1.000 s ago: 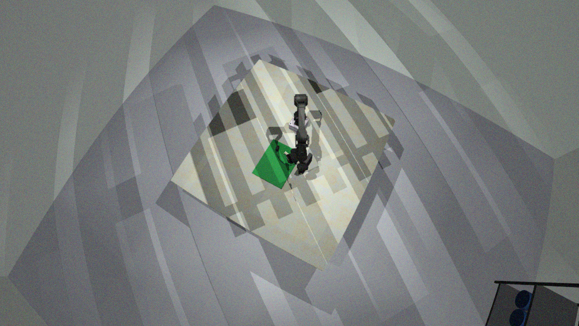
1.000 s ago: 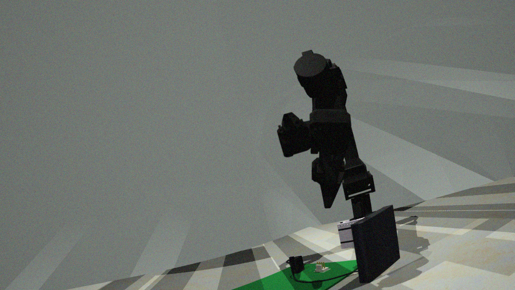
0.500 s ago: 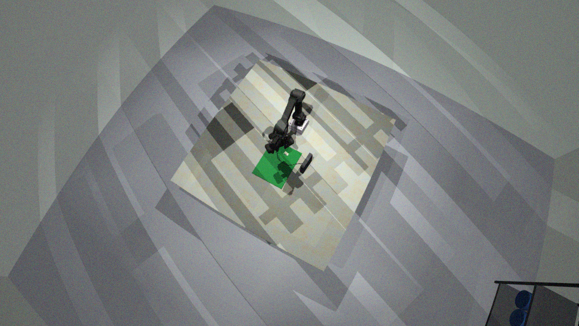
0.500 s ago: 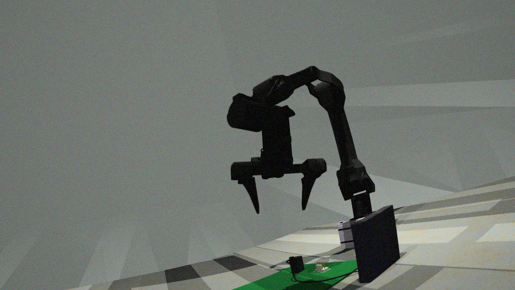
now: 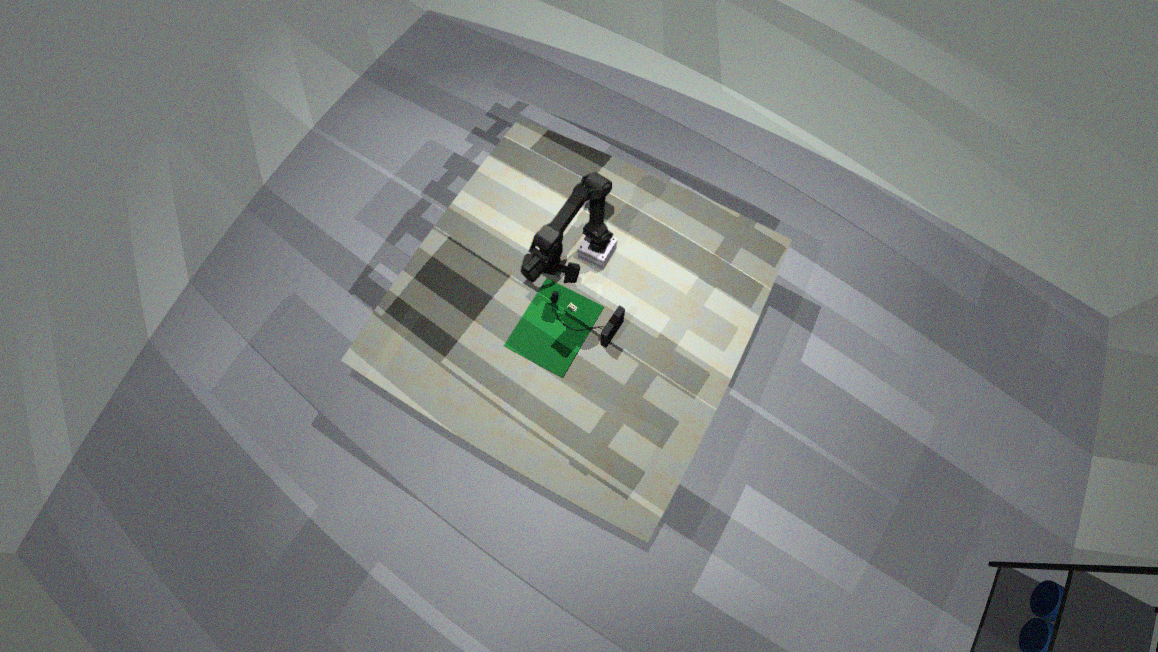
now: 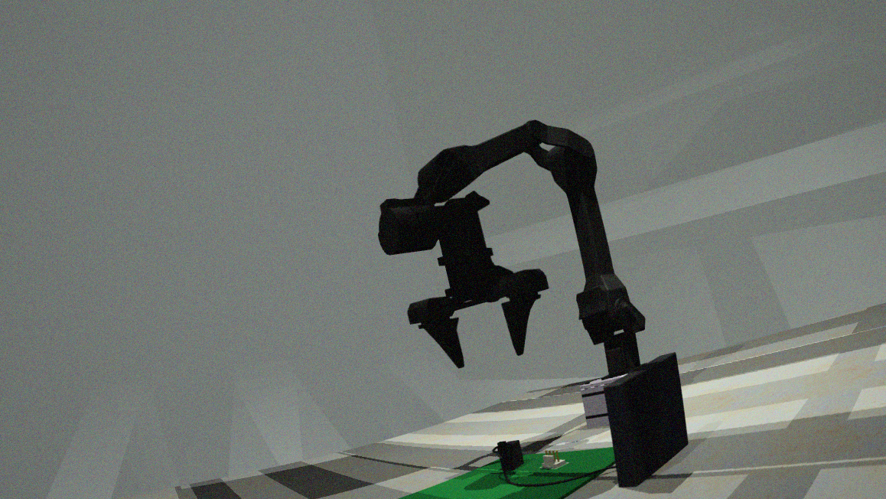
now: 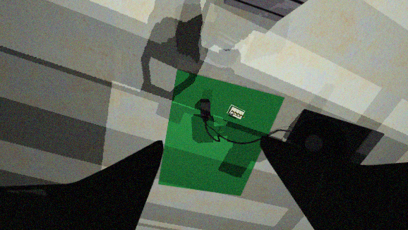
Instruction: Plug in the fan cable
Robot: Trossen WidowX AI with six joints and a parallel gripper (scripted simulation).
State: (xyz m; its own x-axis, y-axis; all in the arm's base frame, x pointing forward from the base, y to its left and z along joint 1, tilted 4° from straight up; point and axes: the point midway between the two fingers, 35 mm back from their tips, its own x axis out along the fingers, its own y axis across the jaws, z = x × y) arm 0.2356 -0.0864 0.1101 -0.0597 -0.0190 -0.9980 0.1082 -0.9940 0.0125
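My gripper tip is 140 mm above the black fan plug. Round my gripper tip: green board: 180 mm below, 100 mm ahead, 40 mm to the left; black fan: 230 mm to the left, 110 mm below, 50 mm ahead; white four-pin header: 170 mm below, 70 mm to the left, 10 mm ahead.
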